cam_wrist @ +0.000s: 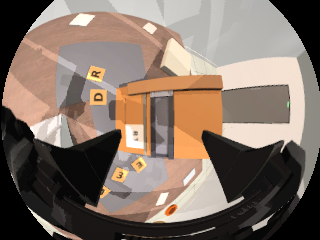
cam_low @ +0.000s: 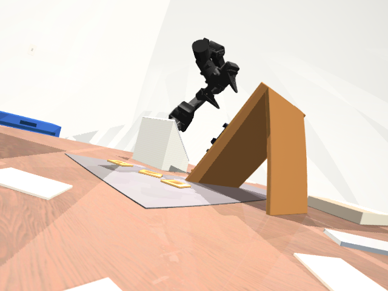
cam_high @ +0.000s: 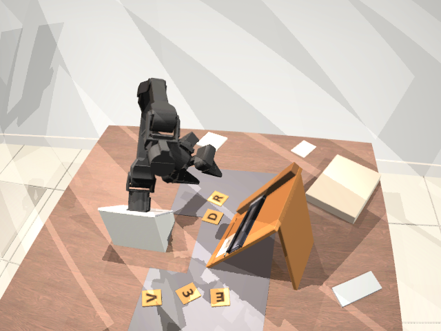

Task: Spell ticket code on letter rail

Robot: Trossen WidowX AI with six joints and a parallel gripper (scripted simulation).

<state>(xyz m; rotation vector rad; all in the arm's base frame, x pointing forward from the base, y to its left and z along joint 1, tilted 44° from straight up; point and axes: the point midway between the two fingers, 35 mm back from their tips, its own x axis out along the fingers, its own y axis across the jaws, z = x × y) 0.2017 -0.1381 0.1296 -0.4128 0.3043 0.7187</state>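
My gripper tip is 280 mm above the letter tile, 200 mm to the right of it and 10 mm past it. From my gripper tip the other things lie so: white ticket (220 mm below, 60 mm to the right, 40 mm ahead); then thick white slab (480 mm ahead, 270 mm below, 250 mm to the left); then grey mat (290 mm below, 40 mm behind, 20 mm to the right).
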